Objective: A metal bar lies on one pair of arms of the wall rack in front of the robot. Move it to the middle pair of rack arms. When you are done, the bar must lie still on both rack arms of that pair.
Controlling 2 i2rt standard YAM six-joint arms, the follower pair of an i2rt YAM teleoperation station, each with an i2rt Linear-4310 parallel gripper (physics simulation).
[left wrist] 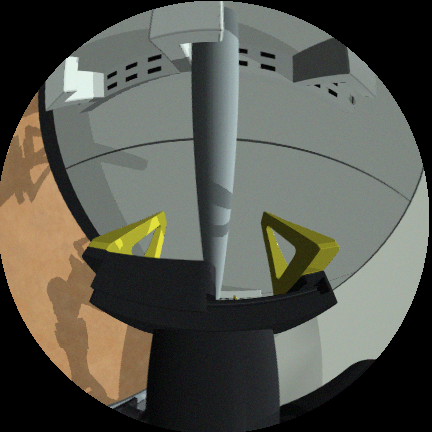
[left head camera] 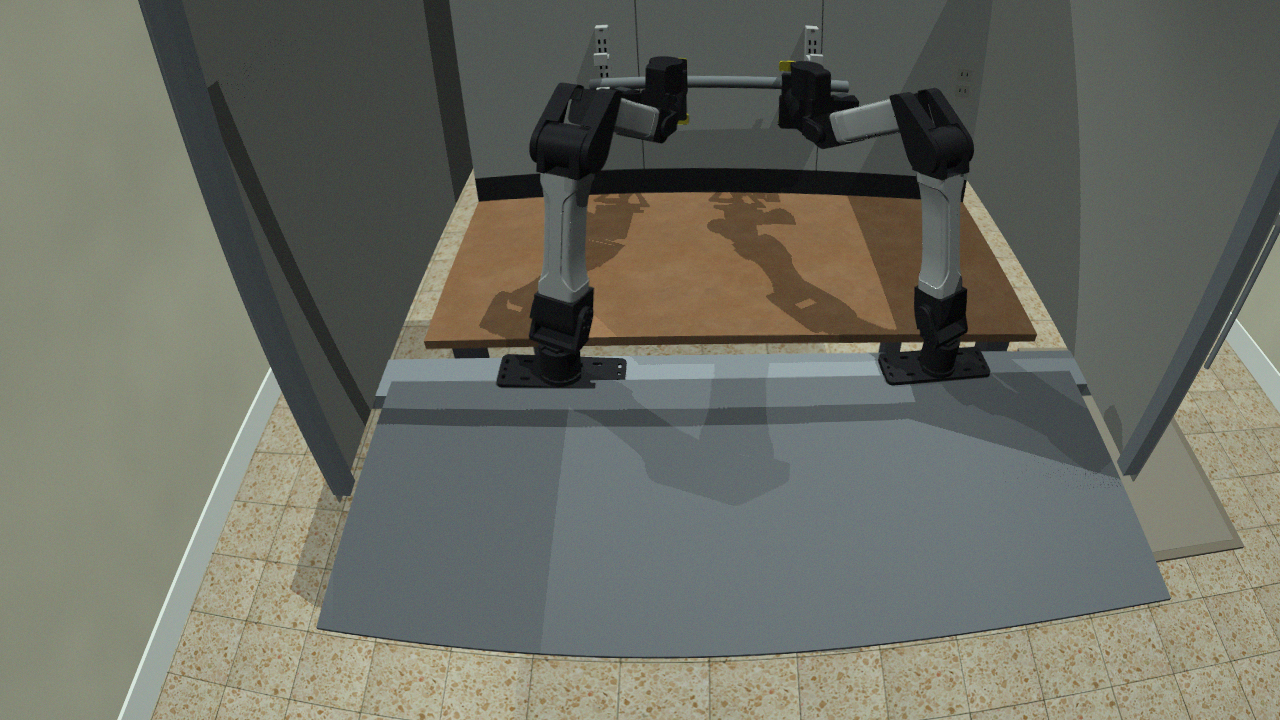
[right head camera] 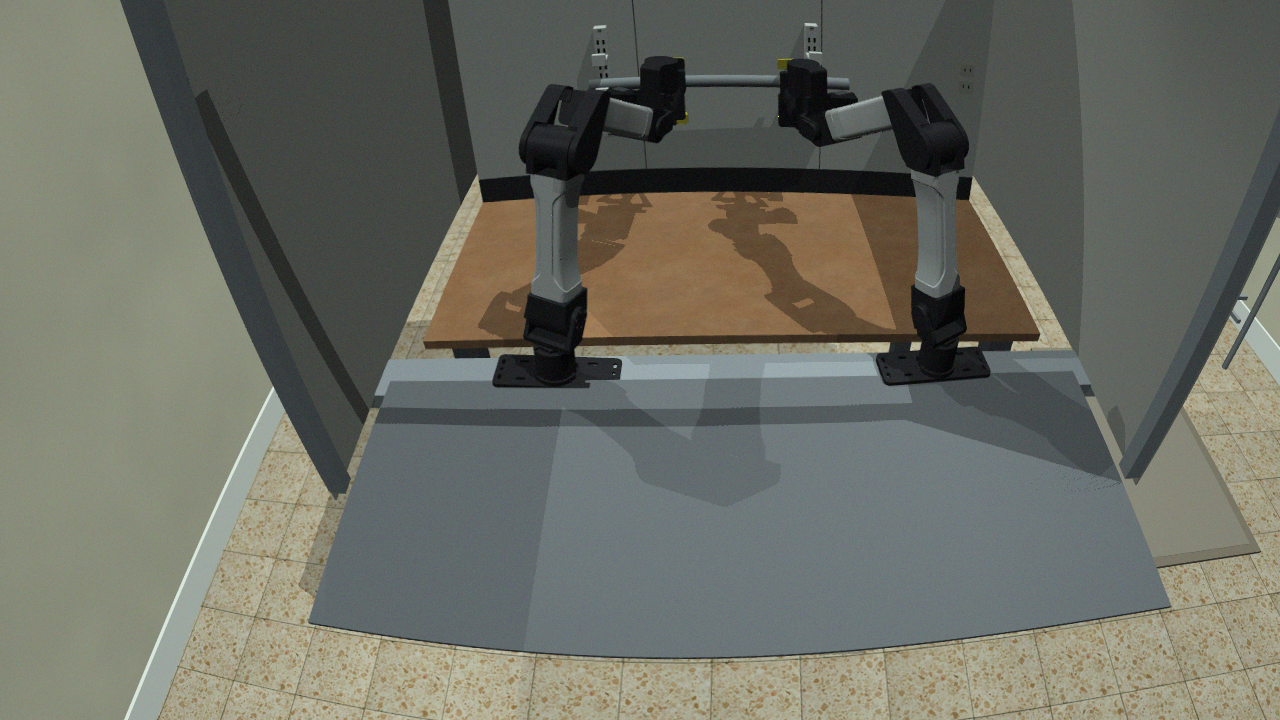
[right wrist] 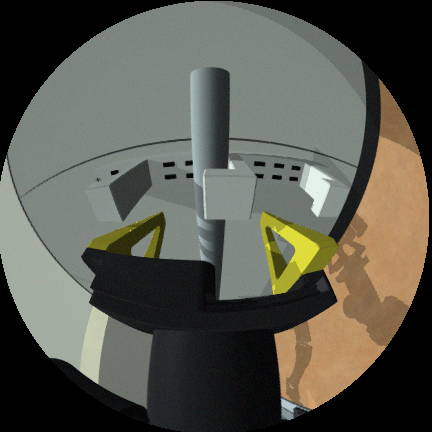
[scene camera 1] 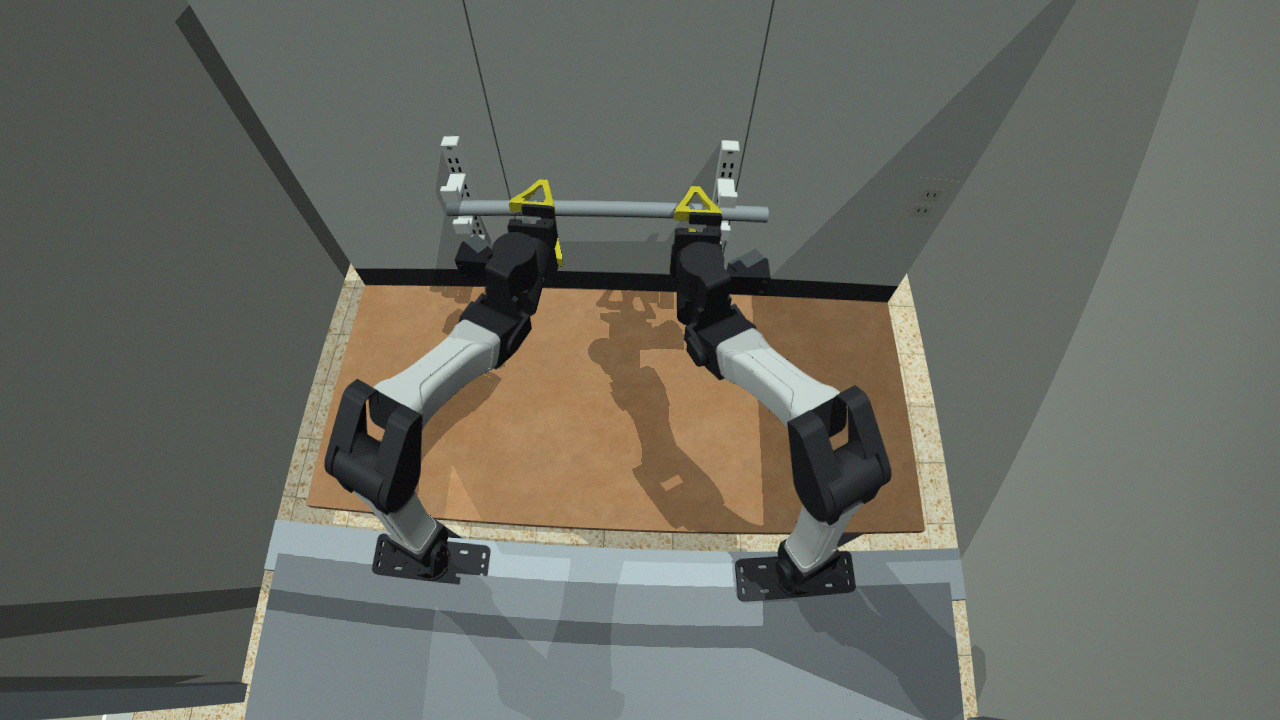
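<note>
The grey metal bar (left head camera: 733, 81) (right head camera: 732, 80) (scene camera 1: 617, 209) (left wrist: 216, 125) (right wrist: 210, 110) runs level along the wall rack. In the left wrist view it passes behind the lip of the middle rack arm (left wrist: 185, 22). In the right wrist view it passes behind the lip of the other middle rack arm (right wrist: 230, 194). It appears to lie on both. My left gripper (left wrist: 213, 216) (scene camera 1: 547, 214) is open, its yellow fingers apart on either side of the bar. My right gripper (right wrist: 212, 216) (scene camera 1: 696, 214) is open around the bar in the same way, nearer the bar's right end.
Upper rack arms (left wrist: 322, 60) (right wrist: 131, 192) and lower rack arms (left wrist: 85, 85) (right wrist: 325, 192) stick out above and below the bar. A brown table (left head camera: 662, 268) (scene camera 1: 554, 429) stands below, against the grey wall. Side panels stand at left and right.
</note>
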